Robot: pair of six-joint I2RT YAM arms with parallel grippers.
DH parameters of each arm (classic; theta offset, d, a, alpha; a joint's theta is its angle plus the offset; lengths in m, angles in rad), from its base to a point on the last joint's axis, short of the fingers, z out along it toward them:
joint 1: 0 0.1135 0.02 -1.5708
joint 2: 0 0 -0.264 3.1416
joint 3: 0.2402 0 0.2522 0
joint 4: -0.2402 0 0.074 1.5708
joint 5: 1.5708 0 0 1.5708
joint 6: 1.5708 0.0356 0 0
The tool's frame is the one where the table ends.
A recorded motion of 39 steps. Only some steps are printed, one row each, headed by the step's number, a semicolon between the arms.
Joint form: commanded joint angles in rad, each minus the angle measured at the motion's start. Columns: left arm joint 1, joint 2, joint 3, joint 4, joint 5, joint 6; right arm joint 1, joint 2, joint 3, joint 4, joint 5, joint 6.
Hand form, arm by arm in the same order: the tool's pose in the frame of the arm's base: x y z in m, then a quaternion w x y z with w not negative. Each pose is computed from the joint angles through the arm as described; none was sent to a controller.
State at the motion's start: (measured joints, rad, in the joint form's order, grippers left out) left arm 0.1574 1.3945 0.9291 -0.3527 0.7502 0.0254; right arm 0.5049 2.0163 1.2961 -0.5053 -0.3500 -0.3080
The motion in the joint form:
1: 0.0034 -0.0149 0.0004 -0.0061 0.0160 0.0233; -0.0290 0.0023 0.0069 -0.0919 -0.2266 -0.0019
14: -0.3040 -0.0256 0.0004 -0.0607 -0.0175 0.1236; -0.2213 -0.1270 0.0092 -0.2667 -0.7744 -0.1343
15: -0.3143 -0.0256 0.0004 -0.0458 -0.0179 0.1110; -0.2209 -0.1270 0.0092 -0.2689 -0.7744 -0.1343
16: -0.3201 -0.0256 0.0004 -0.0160 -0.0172 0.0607; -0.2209 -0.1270 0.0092 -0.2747 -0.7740 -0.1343
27: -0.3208 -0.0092 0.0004 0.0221 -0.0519 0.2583; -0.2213 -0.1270 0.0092 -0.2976 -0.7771 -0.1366
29: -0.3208 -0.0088 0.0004 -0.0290 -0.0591 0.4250; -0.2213 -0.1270 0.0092 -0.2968 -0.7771 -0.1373
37: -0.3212 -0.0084 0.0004 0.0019 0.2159 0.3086; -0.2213 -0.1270 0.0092 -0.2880 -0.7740 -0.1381
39: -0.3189 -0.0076 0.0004 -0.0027 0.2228 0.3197; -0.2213 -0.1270 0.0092 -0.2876 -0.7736 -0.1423
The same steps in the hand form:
1: 0.2856 0.0213 0.2480 0.37924 0.09053 0.86745 -0.30904; 0.3334 0.1937 0.1356 0.09953 -0.39780 0.86432 0.29121
14: 0.2739 -0.0645 0.2466 0.32842 0.25321 0.84605 -0.33498; 0.3358 0.1313 0.1919 0.13242 -0.35207 0.76613 0.52112
15: 0.2743 -0.0675 0.2476 0.33111 0.25429 0.84361 -0.33767; 0.3356 0.1314 0.1919 0.13140 -0.35171 0.76636 0.52128
16: 0.2761 -0.0695 0.2496 0.33446 0.23986 0.84327 -0.34567; 0.3351 0.1313 0.1917 0.12898 -0.35039 0.76725 0.52146
27: 0.2816 -0.0696 0.2473 0.37751 0.32001 0.81772 -0.29396; 0.3332 0.1306 0.1914 0.12015 -0.34560 0.76915 0.52397
29: 0.2781 -0.0689 0.2436 0.37888 0.38107 0.80071 -0.26477; 0.3333 0.1306 0.1914 0.12066 -0.34605 0.76892 0.52388
37: 0.2744 -0.0750 0.2508 0.36532 0.37014 0.75390 -0.40146; 0.3340 0.1308 0.1915 0.12452 -0.34860 0.76843 0.52200
39: 0.2742 -0.0745 0.2504 0.36550 0.37327 0.75169 -0.40255; 0.3341 0.1308 0.1915 0.12578 -0.35033 0.76775 0.52154

